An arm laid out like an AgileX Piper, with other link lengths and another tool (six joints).
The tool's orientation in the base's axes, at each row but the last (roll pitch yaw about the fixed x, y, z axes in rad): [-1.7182, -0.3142, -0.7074]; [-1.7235, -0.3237, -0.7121]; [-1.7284, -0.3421, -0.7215]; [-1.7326, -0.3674, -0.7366]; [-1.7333, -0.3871, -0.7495]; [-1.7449, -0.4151, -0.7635]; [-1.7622, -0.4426, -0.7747]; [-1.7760, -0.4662, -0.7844]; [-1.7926, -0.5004, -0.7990]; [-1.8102, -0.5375, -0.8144]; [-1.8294, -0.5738, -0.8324]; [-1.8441, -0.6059, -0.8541]
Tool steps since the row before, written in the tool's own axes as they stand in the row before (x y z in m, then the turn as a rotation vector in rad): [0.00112, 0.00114, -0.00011, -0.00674, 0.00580, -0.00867]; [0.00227, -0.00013, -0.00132, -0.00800, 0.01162, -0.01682]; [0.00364, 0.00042, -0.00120, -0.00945, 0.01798, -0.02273]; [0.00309, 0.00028, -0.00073, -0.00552, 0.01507, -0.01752]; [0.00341, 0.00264, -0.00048, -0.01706, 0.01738, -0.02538]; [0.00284, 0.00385, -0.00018, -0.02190, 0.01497, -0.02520]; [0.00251, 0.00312, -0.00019, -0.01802, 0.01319, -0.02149]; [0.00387, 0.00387, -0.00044, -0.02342, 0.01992, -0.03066]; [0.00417, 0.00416, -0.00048, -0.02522, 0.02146, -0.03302]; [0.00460, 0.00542, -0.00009, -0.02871, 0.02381, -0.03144]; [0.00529, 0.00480, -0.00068, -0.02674, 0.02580, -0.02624]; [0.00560, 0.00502, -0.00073, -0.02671, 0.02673, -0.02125]
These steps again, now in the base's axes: [0.00089, -0.00113, -0.00071, -0.00995, -0.00390, -0.00633]; [0.00071, -0.00231, 0.00103, -0.01561, -0.01082, -0.01101]; [0.00181, -0.00325, 0.00101, -0.01980, -0.01624, -0.01654]; [0.00166, -0.00254, 0.00096, -0.01386, -0.01405, -0.01323]; [0.00240, -0.00346, -0.00105, -0.02694, -0.01298, -0.01852]; [0.00239, -0.00346, -0.00230, -0.03041, -0.00884, -0.01833]; [0.00200, -0.00305, -0.00166, -0.02544, -0.00813, -0.01572]; [0.00276, -0.00448, -0.00156, -0.03466, -0.01355, -0.02237]; [0.00288, -0.00495, -0.00147, -0.03733, -0.01460, -0.02409]; [0.00356, -0.00577, -0.00215, -0.03774, -0.01274, -0.02816]; [0.00323, -0.00635, -0.00088, -0.03209, -0.01223, -0.02983]; [0.00321, -0.00681, -0.00062, -0.02781, -0.01022, -0.03165]
